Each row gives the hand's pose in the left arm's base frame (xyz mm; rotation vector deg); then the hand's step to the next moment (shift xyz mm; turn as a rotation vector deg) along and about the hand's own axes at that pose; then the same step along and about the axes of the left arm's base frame.
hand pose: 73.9 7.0 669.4 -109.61 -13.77 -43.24
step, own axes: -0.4 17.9 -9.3 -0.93 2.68 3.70
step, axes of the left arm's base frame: 4.6 -16.3 -11.0 2.02 2.15 -3.61
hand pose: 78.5 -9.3 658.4 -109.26 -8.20 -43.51
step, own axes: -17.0 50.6 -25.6 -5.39 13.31 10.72
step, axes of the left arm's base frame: -3.5 -41.3 -42.3 6.05 4.30 -16.31
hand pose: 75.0 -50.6 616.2 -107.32 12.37 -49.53
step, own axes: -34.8 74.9 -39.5 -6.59 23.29 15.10
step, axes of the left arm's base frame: -34.0 -46.1 -71.4 10.27 3.44 -26.39
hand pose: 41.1 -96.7 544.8 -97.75 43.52 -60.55
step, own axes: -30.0 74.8 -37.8 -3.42 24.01 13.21
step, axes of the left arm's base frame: -48.6 -15.8 -72.9 9.92 -0.25 -25.77
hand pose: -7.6 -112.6 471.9 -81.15 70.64 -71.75
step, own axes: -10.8 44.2 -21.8 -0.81 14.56 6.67
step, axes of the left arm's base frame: -27.5 4.4 -42.1 4.70 -1.39 -15.27
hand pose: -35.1 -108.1 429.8 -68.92 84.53 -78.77
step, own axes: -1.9 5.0 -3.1 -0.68 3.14 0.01
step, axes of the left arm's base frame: -3.1 2.5 -4.7 -0.23 0.56 -3.16
